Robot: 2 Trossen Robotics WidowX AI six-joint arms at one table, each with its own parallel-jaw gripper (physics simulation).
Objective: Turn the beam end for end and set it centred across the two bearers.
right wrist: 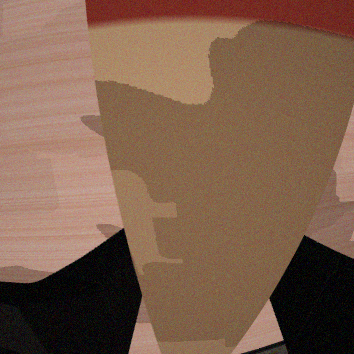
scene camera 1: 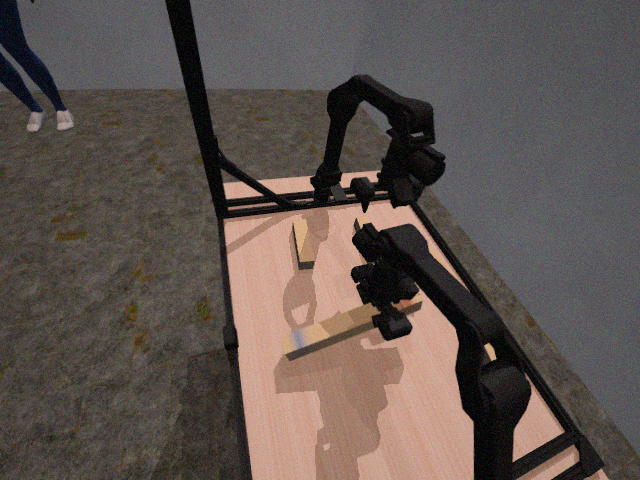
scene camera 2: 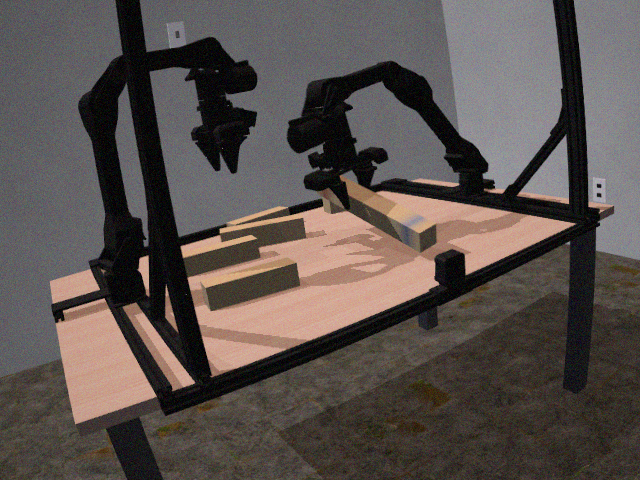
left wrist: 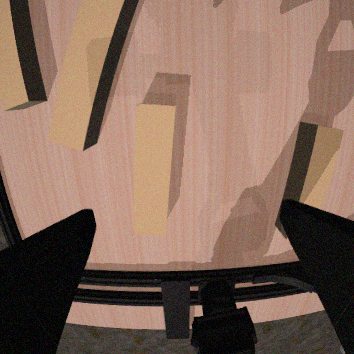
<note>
The left gripper (scene camera 2: 225, 172) is open, holding nothing. The right gripper (scene camera 2: 356, 205) holds a beam (right wrist: 221, 131), which touches nothing else.
The left gripper shows as well in scene camera 1 (scene camera 1: 378, 209) and in the left wrist view (left wrist: 188, 214). The right gripper is seen too in the right wrist view (right wrist: 201, 222) and in scene camera 1 (scene camera 1: 371, 318). The left wrist view misses the beam: it is out of frame.
</note>
